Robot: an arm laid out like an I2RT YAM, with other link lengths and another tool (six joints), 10 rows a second.
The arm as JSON. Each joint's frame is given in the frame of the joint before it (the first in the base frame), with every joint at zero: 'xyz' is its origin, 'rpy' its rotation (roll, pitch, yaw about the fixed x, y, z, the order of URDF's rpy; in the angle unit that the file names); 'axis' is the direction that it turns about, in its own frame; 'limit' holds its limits. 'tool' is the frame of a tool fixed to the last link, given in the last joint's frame.
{
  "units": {
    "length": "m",
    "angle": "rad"
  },
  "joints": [
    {
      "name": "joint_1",
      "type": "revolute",
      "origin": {
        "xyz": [
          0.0,
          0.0,
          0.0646
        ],
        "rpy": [
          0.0,
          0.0,
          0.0
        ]
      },
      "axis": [
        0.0,
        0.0,
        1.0
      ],
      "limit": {
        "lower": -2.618,
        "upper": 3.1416
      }
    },
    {
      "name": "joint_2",
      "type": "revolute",
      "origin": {
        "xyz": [
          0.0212,
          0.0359,
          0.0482
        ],
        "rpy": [
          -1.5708,
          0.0,
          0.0
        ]
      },
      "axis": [
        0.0,
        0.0,
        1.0
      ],
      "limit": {
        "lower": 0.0,
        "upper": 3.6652
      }
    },
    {
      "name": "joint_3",
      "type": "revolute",
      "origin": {
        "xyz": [
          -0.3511,
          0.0,
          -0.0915
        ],
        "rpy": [
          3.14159,
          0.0,
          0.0
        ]
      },
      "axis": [
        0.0,
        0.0,
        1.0
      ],
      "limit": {
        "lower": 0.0,
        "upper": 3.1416
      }
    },
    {
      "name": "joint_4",
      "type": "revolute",
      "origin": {
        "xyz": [
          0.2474,
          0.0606,
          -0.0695
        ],
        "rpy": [
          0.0,
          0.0,
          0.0
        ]
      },
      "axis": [
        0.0,
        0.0,
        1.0
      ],
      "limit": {
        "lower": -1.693,
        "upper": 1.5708
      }
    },
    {
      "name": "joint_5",
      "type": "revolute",
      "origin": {
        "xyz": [
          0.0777,
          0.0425,
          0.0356
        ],
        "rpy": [
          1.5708,
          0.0,
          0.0
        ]
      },
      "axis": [
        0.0,
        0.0,
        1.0
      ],
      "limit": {
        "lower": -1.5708,
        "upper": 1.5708
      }
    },
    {
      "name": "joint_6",
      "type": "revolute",
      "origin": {
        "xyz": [
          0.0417,
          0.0,
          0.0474
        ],
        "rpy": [
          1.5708,
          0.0,
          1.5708
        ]
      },
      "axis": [
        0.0,
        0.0,
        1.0
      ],
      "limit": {
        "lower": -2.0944,
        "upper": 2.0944
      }
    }
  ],
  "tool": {
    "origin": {
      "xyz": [
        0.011,
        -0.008,
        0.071
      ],
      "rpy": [
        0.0,
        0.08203,
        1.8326
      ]
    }
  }
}
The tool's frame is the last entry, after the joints.
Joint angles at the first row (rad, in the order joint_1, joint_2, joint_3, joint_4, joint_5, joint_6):
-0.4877 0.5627 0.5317 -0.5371 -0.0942 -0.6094
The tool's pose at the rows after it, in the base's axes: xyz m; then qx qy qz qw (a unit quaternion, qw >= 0):
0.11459 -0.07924 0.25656 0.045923 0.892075 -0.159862 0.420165
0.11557 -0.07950 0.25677 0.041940 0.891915 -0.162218 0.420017
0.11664 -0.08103 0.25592 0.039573 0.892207 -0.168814 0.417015
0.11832 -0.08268 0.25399 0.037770 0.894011 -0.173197 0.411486
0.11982 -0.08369 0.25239 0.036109 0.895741 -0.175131 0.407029
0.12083 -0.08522 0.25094 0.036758 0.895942 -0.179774 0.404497
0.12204 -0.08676 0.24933 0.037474 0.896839 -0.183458 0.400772
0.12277 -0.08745 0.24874 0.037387 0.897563 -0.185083 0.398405
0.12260 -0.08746 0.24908 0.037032 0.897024 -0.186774 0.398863
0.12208 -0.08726 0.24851 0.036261 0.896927 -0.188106 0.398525
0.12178 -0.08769 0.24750 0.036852 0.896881 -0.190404 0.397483
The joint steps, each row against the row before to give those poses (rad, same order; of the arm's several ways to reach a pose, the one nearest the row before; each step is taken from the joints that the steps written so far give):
0.0007 -0.0028 -0.0062 0.0092 0.0081 -0.0019
0.0021 0.0032 -0.0009 0.0055 0.0015 -0.0079
0.0031 0.0059 -0.0041 0.0093 0.0125 -0.0100
0.0044 0.0111 -0.0047 0.0081 0.0125 -0.0075
0.0047 0.0095 -0.0031 0.0053 0.0084 -0.0043
0.0031 0.0058 -0.0060 0.0108 0.0123 -0.0025
0.0033 0.0083 -0.0049 0.0090 0.0119 -0.0021
0.0029 0.0051 -0.0010 0.0026 0.0065 -0.0010
0.0024 -0.0019 0.0000 0.0006 0.0040 -0.0006
0.0019 -0.0031 -0.0021 -0.0004 0.0032 -0.0017
0.0004 -0.0009 -0.0039 0.0030 0.0053 -0.0013

